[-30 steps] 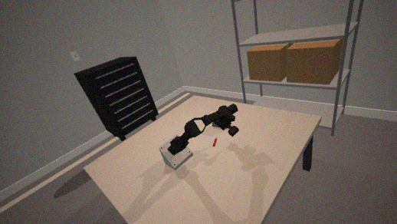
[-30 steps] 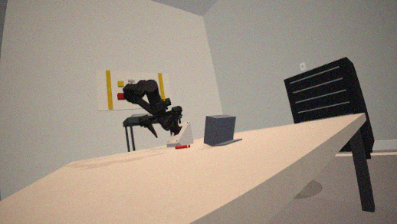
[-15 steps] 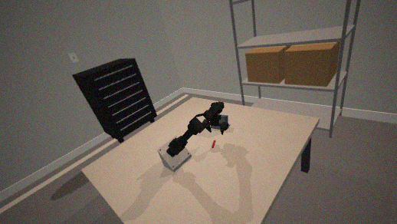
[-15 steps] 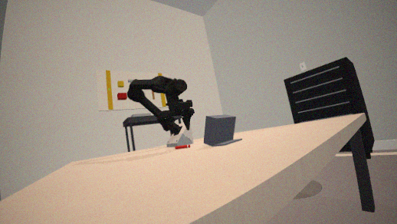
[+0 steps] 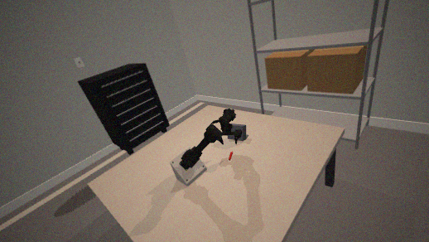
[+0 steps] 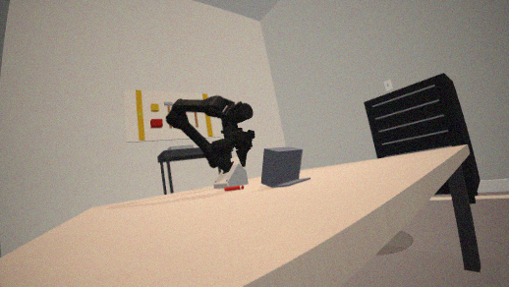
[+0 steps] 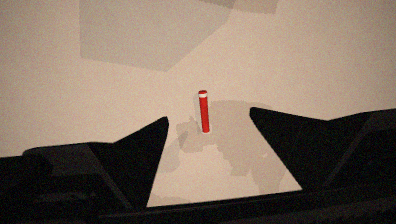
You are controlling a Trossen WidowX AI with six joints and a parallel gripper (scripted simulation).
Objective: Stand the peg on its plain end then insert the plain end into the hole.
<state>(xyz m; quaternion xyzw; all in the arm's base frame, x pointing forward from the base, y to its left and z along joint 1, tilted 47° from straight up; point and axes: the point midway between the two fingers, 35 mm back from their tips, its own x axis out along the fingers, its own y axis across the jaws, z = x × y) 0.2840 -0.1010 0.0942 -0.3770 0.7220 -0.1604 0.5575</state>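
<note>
Right now my gripper tip is 7 cm above the red peg and 1 cm past it. From my gripper tip the other things lie so: grey sloped panel: 17 cm ahead, 6 cm to the left, 2 cm below.
</note>
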